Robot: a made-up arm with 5 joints. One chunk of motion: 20 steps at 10 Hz.
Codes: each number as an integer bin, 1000 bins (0 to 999) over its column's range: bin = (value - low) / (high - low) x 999, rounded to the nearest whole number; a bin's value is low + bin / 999 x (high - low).
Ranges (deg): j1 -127..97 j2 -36..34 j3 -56..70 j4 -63..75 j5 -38..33
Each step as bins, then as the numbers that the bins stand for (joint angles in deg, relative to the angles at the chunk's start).
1 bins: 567 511 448 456 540
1 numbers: 0.14 -0.19 0.50 -0.01 0.38
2 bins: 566 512 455 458 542
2 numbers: -0.09 -0.12 1.39 0.27 0.52
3 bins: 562 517 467 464 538
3 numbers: -0.99 0.23 2.90 1.10 0.24
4 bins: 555 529 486 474 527
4 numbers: -2.56 1.07 5.30 2.48 -0.55
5 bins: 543 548 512 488 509
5 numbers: -5.25 2.40 8.58 4.41 -1.82
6 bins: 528 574 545 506 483
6 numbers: -8.61 4.22 12.74 6.90 -3.67
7 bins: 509 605 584 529 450
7 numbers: -12.87 6.39 17.66 10.08 -6.02
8 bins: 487 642 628 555 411
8 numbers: -17.80 8.98 23.21 13.67 -8.79
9 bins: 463 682 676 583 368
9 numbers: -23.18 11.79 29.26 17.53 -11.85
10 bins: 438 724 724 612 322
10 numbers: -28.79 14.73 35.32 21.54 -15.12
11 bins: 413 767 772 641 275
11 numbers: -34.40 17.74 41.37 25.55 -18.46
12 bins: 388 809 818 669 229
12 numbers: -40.00 20.69 47.17 29.41 -21.72
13 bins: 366 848 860 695 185
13 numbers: -44.93 23.42 52.47 33.01 -24.85
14 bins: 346 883 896 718 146
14 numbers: -49.42 25.87 57.01 36.18 -27.62
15 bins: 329 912 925 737 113
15 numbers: -53.23 27.90 60.67 38.81 -29.97
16 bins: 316 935 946 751 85
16 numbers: -56.15 29.52 63.32 40.74 -31.96
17 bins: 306 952 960 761 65
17 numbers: -58.39 30.71 65.08 42.12 -33.38
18 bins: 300 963 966 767 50
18 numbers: -59.73 31.48 65.84 42.95 -34.45
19 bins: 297 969 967 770 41
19 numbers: -60.41 31.90 65.96 43.37 -35.09
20 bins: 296 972 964 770 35
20 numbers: -60.63 32.11 65.59 43.37 -35.51
